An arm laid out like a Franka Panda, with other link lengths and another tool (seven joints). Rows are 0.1 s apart.
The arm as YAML. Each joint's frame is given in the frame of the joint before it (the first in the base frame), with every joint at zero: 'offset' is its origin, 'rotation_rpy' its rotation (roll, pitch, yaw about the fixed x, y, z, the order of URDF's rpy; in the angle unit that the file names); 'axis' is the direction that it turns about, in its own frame. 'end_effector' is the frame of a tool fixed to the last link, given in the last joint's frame.
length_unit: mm
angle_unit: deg
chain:
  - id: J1
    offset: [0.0, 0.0, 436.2]
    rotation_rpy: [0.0, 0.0, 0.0]
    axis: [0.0, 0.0, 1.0]
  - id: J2
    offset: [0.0, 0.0, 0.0]
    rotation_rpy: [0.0, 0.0, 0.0]
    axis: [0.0, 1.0, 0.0]
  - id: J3
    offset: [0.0, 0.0, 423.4]
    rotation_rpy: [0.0, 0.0, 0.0]
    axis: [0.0, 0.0, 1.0]
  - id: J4
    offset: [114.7, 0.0, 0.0]
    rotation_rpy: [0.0, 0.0, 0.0]
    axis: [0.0, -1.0, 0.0]
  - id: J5
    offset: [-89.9, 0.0, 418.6]
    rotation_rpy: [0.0, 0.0, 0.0]
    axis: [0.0, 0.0, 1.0]
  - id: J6
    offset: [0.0, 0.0, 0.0]
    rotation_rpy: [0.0, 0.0, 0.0]
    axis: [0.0, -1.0, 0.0]
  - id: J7
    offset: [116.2, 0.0, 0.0]
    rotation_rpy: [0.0, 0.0, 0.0]
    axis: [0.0, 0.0, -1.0]
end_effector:
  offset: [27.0, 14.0, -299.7]
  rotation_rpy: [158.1, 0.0, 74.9]
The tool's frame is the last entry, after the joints.
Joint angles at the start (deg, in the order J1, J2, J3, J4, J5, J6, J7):
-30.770 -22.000 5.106 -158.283 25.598 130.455 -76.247
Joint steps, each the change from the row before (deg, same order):
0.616 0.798 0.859 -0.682 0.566 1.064 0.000
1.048 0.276 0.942 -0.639 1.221 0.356 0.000
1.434 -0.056 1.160 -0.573 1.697 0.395 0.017
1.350 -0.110 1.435 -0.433 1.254 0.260 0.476
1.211 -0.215 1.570 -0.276 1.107 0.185 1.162
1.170 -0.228 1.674 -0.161 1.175 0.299 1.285
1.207 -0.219 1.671 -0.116 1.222 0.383 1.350
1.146 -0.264 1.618 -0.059 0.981 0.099 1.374
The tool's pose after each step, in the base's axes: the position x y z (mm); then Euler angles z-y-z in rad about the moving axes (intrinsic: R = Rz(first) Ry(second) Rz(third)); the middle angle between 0 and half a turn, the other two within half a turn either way. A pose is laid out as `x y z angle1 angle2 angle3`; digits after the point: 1 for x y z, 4 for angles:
399.7 -84.4 328.2 0.7276 2.5425 2.0369
399.6 -68.6 322.3 0.7610 2.5405 2.0583
401.5 -49.0 319.4 0.7893 2.5329 2.0697
402.7 -29.2 316.9 0.8178 2.5322 2.0792
404.3 -10.3 315.9 0.8362 2.5348 2.0875
406.6 8.4 315.8 0.8476 2.5368 2.0903
408.9 27.2 315.9 0.8555 2.5382 2.0908
409.4 45.7 316.1 0.8691 2.5416 2.0953

